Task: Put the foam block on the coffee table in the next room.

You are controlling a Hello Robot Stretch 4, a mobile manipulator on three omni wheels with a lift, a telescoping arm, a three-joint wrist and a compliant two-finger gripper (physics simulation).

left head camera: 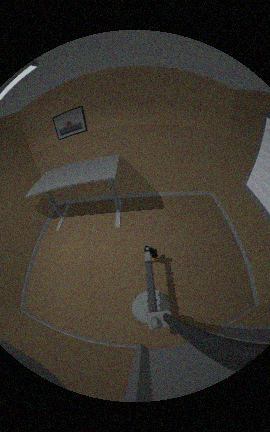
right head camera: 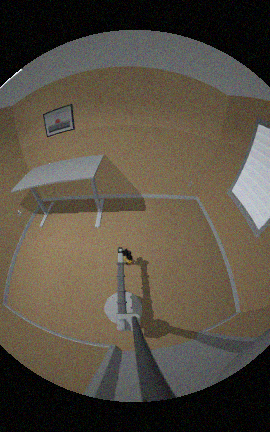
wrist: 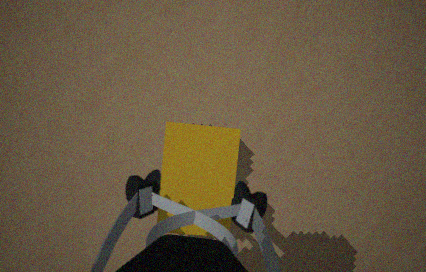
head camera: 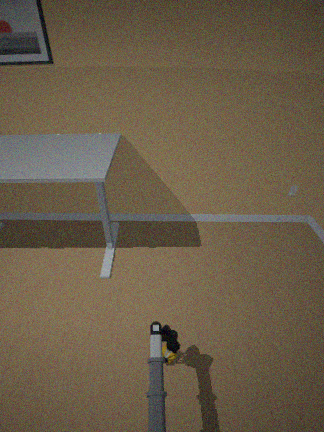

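The yellow foam block is a flat-faced rectangle between the fingers of my gripper. The black fingertips press on its left and right sides, and its far end sticks out past them. The gripper is shut on it and holds it above the tan floor. A white table with a plain top and thin legs stands ahead to the left, along the wall, apart from the gripper. I cannot tell whether it is the coffee table.
A framed picture hangs on the wall above the table. A window with white blinds is on the right wall. A pale skirting runs to the corner at the right. Grey floor shows behind my base.
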